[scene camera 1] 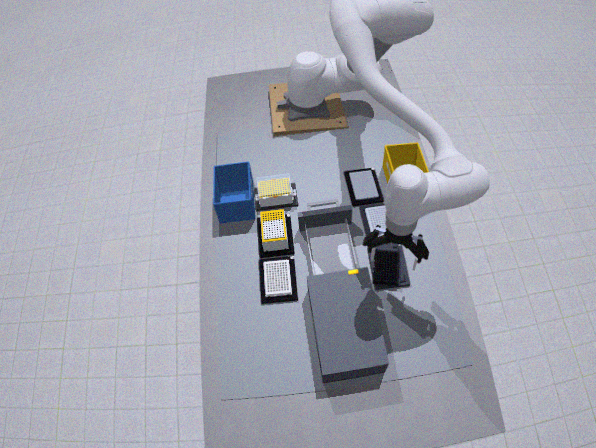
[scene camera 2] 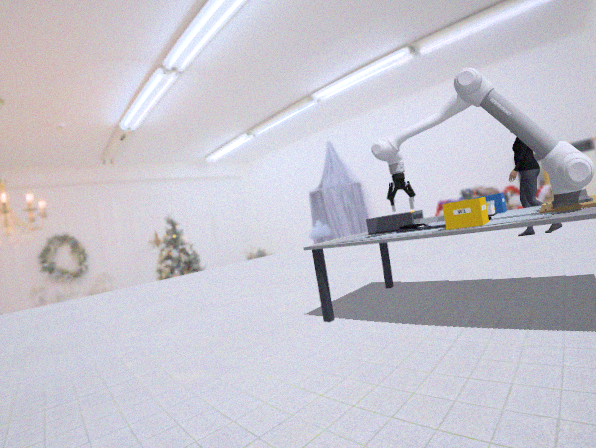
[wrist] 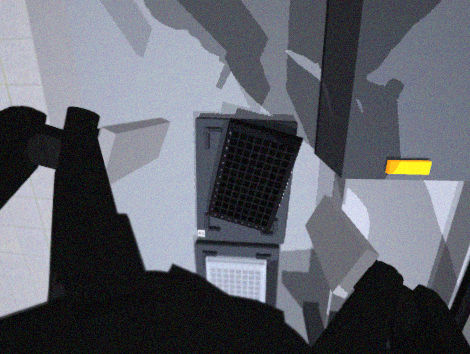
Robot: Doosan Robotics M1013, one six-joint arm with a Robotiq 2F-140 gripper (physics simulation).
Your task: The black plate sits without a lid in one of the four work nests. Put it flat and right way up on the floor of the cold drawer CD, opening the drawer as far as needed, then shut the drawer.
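Seen in the pictures: gripper, fingertip midpoint: (scene camera 1: 393, 261) (scene camera 2: 403, 210) (wrist: 240, 176); arm's base, origin of the base link: (scene camera 1: 306, 105) (scene camera 2: 571, 202).
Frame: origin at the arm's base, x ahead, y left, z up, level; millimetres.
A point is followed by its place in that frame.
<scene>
The black plate (scene camera 1: 386, 266) {z 9, x 841, y 138 mm} (wrist: 255, 175) {z 10, x 847, y 134 mm} sits twisted in its dark work nest (scene camera 1: 406, 281) {z -7, x 902, y 196 mm} (wrist: 202, 150) {z -7, x 874, y 200 mm}, its grid of wells facing up. One corner reaches past the nest's right edge in the wrist view; whether the plate lies level I cannot tell. My gripper (scene camera 1: 396, 247) (scene camera 2: 403, 206) {z 101, x 875, y 143 mm} (wrist: 240, 176) {z 101, x 875, y 143 mm} is wide open and empty above the plate, fingers on either side of it and well apart from it. The cold drawer (scene camera 1: 326, 216) {z 55, x 637, y -29 mm} stands pulled out of its grey cabinet (scene camera 1: 345, 320) {z 82, x 1033, y -41 mm} (scene camera 2: 390, 223) {z 34, x 1017, y 60 mm} (wrist: 432, 110) {z 83, x 920, y 3 mm}, with bare pale floor showing inside. The drawer's label cannot be read.
A white plate (scene camera 1: 375, 219) {z 6, x 649, y 146 mm} (wrist: 237, 277) {z 4, x 694, y 159 mm} sits in the adjoining nest. A yellow bin (scene camera 1: 406, 152) {z 53, x 398, y 331 mm} (scene camera 2: 465, 214) {z 39, x 470, y 371 mm} and a blue bin (scene camera 1: 233, 192) {z -15, x 415, y -348 mm} (scene camera 2: 496, 202) {z 49, x 409, y -270 mm} stand nearer the arm's base. Yellow-and-white racks (scene camera 1: 273, 225) {z 57, x 642, y -212 mm} stand left of the drawer. A yellow block (scene camera 1: 353, 272) {z 86, x 881, y 13 mm} (wrist: 409, 167) {z 87, x 878, y 14 mm} marks the cabinet's front edge.
</scene>
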